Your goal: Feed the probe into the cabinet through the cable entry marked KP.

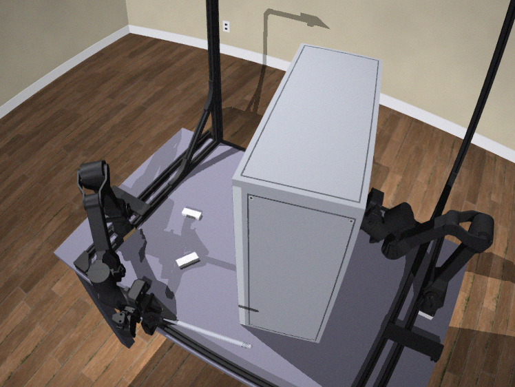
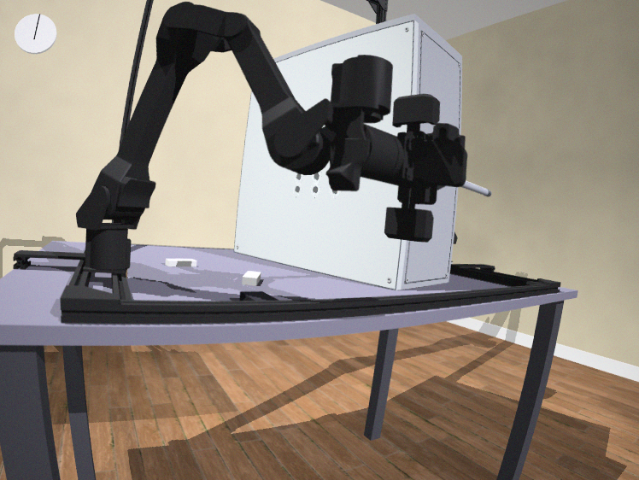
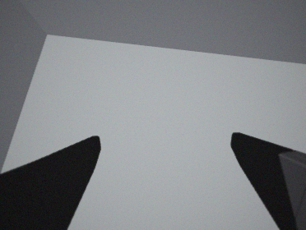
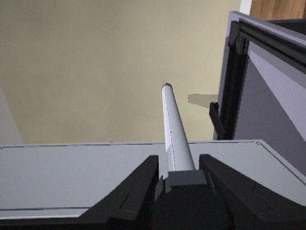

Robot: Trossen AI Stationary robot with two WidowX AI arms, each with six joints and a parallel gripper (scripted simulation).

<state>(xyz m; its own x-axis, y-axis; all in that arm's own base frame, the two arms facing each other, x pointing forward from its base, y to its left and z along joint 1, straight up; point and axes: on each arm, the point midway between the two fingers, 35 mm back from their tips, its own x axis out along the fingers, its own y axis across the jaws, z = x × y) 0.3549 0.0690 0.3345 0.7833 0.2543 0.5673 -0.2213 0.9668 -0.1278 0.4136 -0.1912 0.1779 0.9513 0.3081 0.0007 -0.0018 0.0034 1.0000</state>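
The probe lies 10 cm to the left of my right hand. From my right hand the other things lie so: black block 19 cm below, 17 cm to the right, 13 cm behind.
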